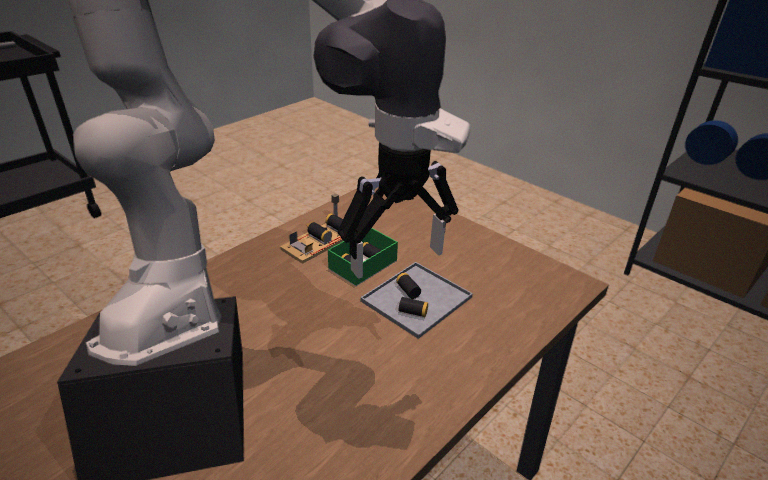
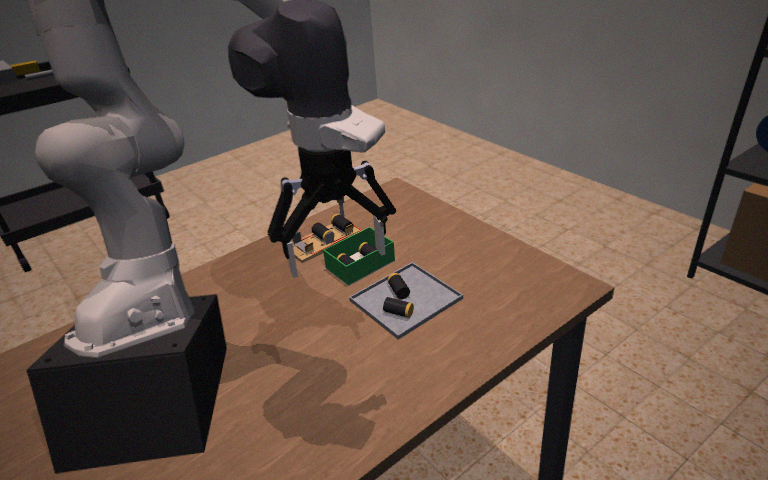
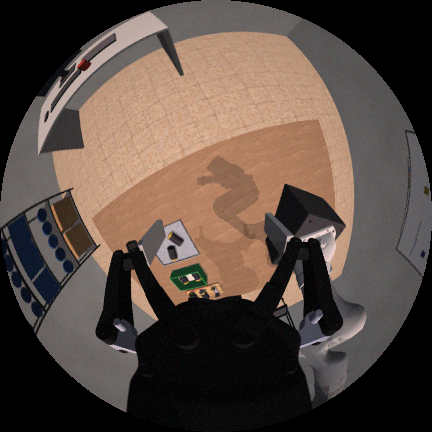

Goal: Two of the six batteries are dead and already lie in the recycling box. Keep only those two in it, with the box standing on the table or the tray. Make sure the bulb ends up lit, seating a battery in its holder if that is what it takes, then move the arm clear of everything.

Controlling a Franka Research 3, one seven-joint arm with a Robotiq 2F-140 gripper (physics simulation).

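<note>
My gripper (image 1: 397, 257) (image 2: 336, 255) (image 3: 213, 225) is open and empty, raised above the table near the green box. The green box (image 1: 342, 268) (image 2: 370, 263) stands on the table and holds two batteries (image 2: 344, 258) (image 2: 365, 248) with a white patch between them. The wooden holder board (image 1: 303, 258) lies behind it; two holders carry batteries (image 1: 319, 231) (image 2: 342, 223), and the near holder (image 1: 300, 245) is empty. A thin post with a small dark head (image 1: 334, 198) shows no glow. Two batteries (image 1: 408, 285) (image 1: 413, 306) lie on the grey tray (image 1: 447, 294) (image 2: 436, 294).
The arm's black base block (image 1: 152, 418) (image 2: 124, 407) stands on the wooden table (image 1: 509, 283) at the left. A shelf rack with blue discs and cardboard boxes stands beyond the table at the right. A black cart stands at the back left.
</note>
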